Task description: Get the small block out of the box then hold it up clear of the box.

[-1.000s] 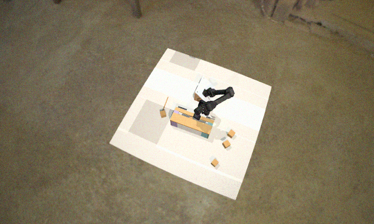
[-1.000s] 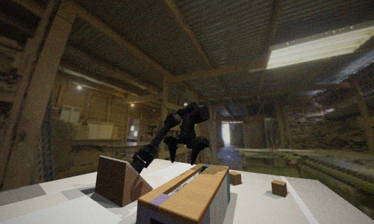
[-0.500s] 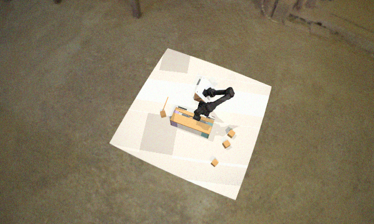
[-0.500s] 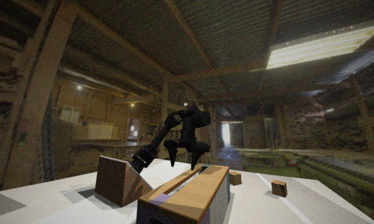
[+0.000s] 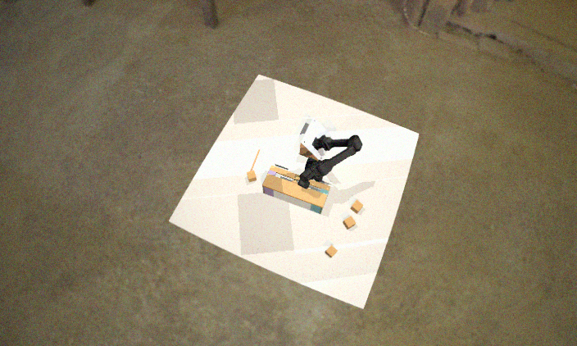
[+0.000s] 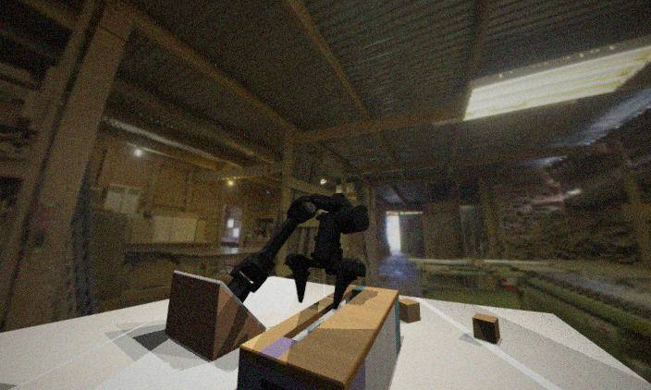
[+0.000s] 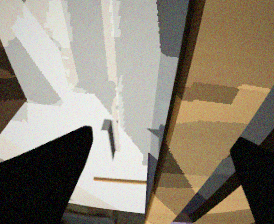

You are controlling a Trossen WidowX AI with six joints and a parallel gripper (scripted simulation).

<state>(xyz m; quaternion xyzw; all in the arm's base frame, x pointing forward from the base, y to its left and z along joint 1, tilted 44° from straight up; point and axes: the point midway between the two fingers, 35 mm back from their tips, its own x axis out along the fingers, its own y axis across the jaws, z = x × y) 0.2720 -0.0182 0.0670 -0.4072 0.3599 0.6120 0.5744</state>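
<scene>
The box is 40 mm ahead of my gripper tip, 10 mm to the right of it and 60 mm below it. Round my gripper tip: tan block 50 mm ahead, 30 mm to the right, 30 mm below.
</scene>
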